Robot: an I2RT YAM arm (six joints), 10 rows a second.
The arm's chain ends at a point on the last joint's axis. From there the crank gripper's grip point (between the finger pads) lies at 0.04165 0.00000 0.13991 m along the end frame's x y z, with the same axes.
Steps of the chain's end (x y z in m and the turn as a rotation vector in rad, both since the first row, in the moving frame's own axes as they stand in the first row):
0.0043 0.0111 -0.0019 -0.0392 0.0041 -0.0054
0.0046 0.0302 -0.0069 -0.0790 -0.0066 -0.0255
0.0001 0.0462 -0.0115 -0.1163 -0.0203 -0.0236
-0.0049 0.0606 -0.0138 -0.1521 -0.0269 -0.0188
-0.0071 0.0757 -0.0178 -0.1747 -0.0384 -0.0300
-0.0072 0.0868 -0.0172 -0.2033 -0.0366 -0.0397
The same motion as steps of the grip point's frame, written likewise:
0.0049 0.0164 -0.0022 -0.0392 0.0041 -0.0054
0.0038 0.0402 -0.0070 -0.0790 -0.0066 -0.0255
-0.0026 0.0615 -0.0116 -0.1163 -0.0203 -0.0236
-0.0085 0.0811 -0.0143 -0.1521 -0.0269 -0.0188
-0.0121 0.0990 -0.0183 -0.1747 -0.0384 -0.0300
-0.0118 0.1136 -0.0185 -0.2033 -0.0366 -0.0397

